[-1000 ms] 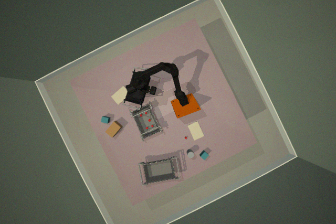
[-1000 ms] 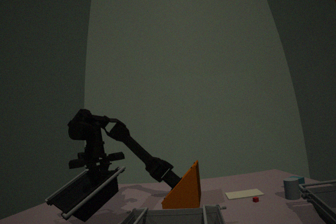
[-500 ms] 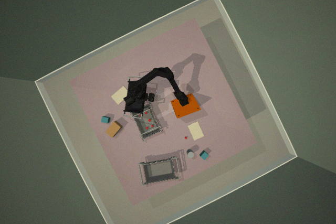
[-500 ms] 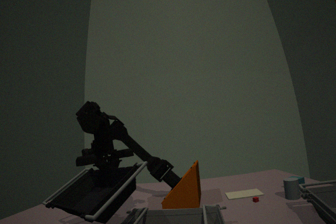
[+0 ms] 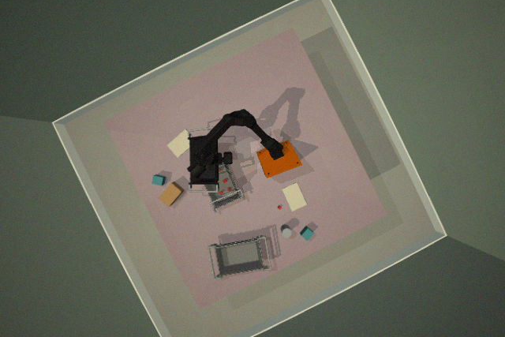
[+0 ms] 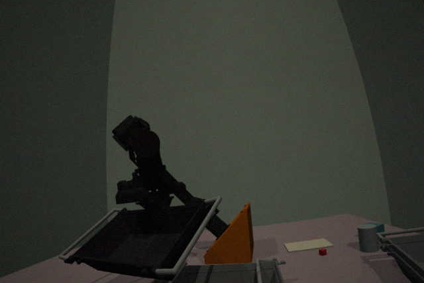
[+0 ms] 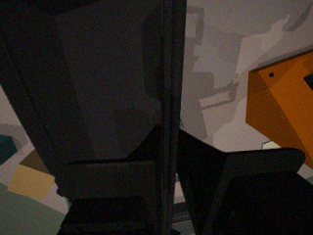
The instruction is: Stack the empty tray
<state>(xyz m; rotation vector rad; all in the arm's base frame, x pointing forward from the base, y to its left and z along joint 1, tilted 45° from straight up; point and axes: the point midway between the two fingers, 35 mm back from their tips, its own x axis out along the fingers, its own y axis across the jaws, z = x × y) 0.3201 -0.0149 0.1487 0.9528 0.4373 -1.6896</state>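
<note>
Right now the black tray is 7 cm ahead of my gripper tip and 3 cm to the right of it. From my gripper tip the other things lie so: small red cube: 42 cm to the left, 20 cm behind, 15 cm below; grey cylinder: 55 cm to the left, 18 cm behind, 12 cm below; tan block: 35 cm ahead, 13 cm below, 8 cm to the left.
</note>
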